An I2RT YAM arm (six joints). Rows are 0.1 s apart.
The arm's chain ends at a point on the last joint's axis. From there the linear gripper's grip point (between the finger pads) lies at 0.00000 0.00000 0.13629 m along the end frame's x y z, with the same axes.
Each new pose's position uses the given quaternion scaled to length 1; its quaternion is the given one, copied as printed.
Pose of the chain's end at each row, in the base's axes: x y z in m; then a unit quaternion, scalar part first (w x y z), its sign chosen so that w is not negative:
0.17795 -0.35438 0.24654 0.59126 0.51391 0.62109 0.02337
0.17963 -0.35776 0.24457 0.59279 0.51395 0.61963 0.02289
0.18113 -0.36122 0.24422 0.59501 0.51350 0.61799 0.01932
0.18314 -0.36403 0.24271 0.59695 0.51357 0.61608 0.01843
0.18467 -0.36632 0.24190 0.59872 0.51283 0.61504 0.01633
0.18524 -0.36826 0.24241 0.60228 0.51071 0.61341 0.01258
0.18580 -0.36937 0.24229 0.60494 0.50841 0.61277 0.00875
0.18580 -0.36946 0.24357 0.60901 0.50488 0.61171 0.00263
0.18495 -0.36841 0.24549 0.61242 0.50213 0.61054 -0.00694
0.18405 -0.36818 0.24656 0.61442 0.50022 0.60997 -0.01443
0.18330 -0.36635 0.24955 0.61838 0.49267 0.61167 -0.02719
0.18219 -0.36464 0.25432 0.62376 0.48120 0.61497 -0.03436
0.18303 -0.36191 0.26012 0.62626 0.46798 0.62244 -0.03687
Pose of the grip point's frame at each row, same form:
0.28132 -0.43325 0.20569 0.59126 0.51391 0.62109 0.02337
0.28296 -0.43694 0.20421 0.59279 0.51395 0.61963 0.02289
0.28406 -0.44125 0.20453 0.59501 0.51350 0.61799 0.01932
0.28597 -0.44450 0.20365 0.59695 0.51357 0.61608 0.01843
0.28733 -0.44728 0.20339 0.59872 0.51283 0.61504 0.01633
0.28769 -0.45000 0.20504 0.60228 0.51071 0.61341 0.01258
0.28806 -0.45174 0.20577 0.60494 0.50841 0.61277 0.00875
0.28771 -0.45283 0.20838 0.60901 0.50488 0.61171 0.00263
0.28592 -0.45339 0.21145 0.61242 0.50213 0.61054 -0.00694
0.28424 -0.45436 0.21323 0.61442 0.50022 0.60997 -0.01443
0.28275 -0.45393 0.21769 0.61838 0.49267 0.61167 -0.02719
0.28224 -0.45222 0.22441 0.62376 0.48120 0.61497 -0.03436
0.28458 -0.44805 0.23111 0.62626 0.46798 0.62244 -0.03687

